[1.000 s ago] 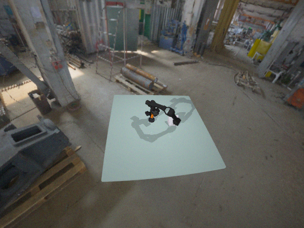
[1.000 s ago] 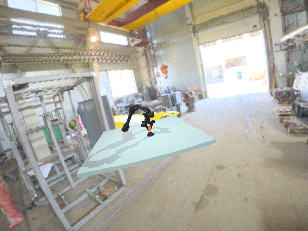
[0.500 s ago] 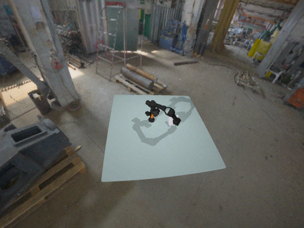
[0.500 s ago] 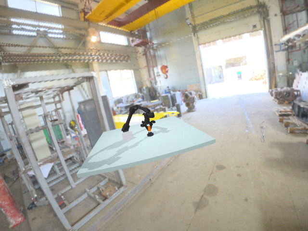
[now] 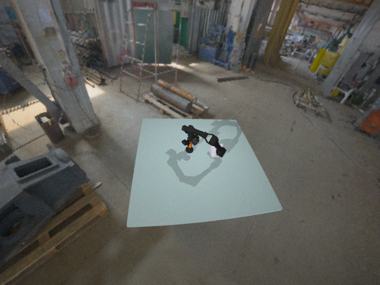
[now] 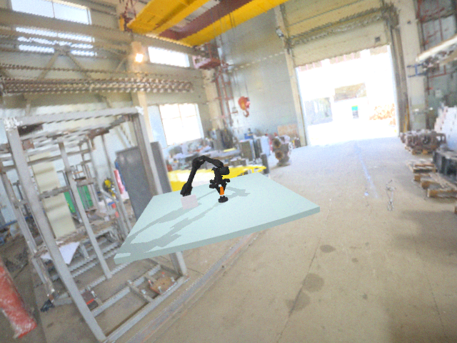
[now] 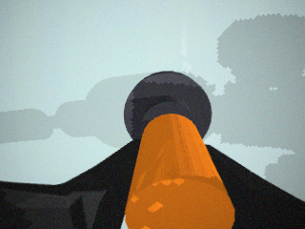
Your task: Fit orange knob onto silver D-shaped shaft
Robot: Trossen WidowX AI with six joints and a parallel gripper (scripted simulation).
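Now: gripper tip 30 mm below the orange knob. From my gripper tip the other things lie so: dark round pedestal 40 mm below.
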